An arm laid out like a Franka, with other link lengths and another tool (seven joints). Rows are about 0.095 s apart.
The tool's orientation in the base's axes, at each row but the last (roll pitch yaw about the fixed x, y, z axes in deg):
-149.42, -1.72, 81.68
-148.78, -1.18, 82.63
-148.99, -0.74, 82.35
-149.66, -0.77, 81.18
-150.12, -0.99, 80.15
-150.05, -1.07, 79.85
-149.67, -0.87, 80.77
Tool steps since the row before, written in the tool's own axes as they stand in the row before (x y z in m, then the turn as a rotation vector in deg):
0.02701, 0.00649, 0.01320, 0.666, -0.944, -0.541
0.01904, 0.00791, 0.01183, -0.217, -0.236, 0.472
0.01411, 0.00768, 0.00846, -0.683, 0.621, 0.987
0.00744, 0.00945, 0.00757, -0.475, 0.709, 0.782
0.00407, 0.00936, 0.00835, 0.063, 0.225, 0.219
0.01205, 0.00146, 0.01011, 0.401, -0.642, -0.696
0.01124, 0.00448, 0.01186, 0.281, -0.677, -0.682
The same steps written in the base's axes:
0.00285, 0.02731, -0.01385, -0.440, 0.708, 0.966
0.00311, 0.01909, -0.01382, -0.470, -0.152, -0.286
0.00410, 0.01383, -0.01102, -0.065, -0.665, -1.175
0.00544, 0.00684, -0.01121, 0.144, -0.489, -1.039
0.00463, 0.00354, -0.01183, 0.096, 0.052, -0.301
-0.00157, 0.01270, -0.00926, -0.138, 0.414, 0.931
-0.00026, 0.01162, -0.01233, -0.194, 0.302, 0.935

